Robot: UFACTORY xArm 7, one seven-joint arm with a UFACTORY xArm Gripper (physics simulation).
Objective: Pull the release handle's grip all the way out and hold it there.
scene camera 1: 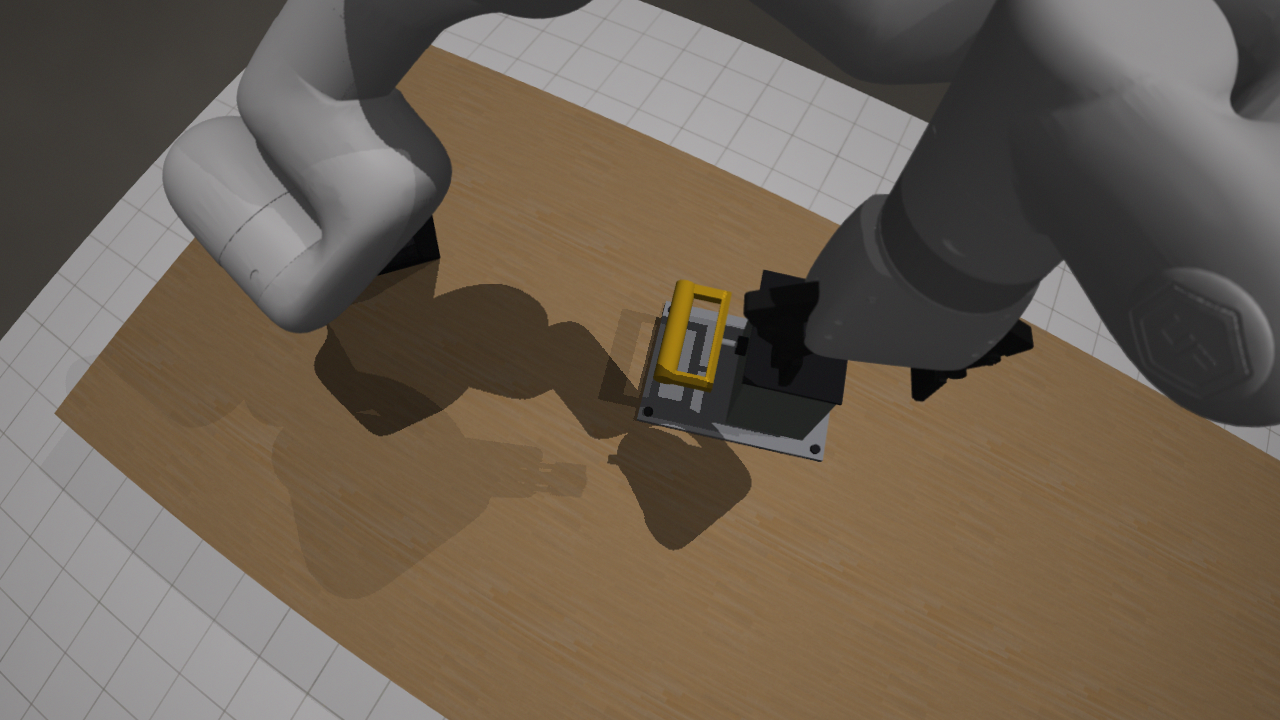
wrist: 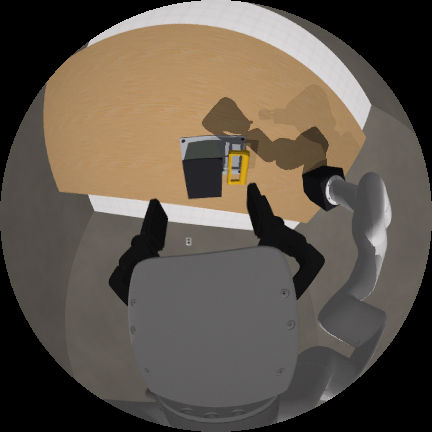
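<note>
The yellow release handle (scene camera 1: 678, 333) (wrist: 244, 168) is a rectangular loop beside the black housing (scene camera 1: 776, 411) (wrist: 202, 177). Its thick outer bar faces away from the housing. Both are on the grey base plate (scene camera 1: 769, 440) (wrist: 192, 140). My gripper (scene camera 1: 854, 385) (wrist: 203, 200) is wide open and empty, apart from the handle. In the scene view it shows at the housing's side, with one finger overlapping the housing's top and the other to the right. In the wrist view the right fingertip appears just below the handle's lower end. The arm's wrist partly hides the gripper in the scene view.
The wooden table top (scene camera 1: 895, 555) (wrist: 115, 110) surrounds the base plate. My arm's black base (scene camera 1: 418, 252) (wrist: 320, 187) stands on the handle side of the device. The arm's links pass high above the table. A wall outlet (wrist: 188, 241) shows between the fingers.
</note>
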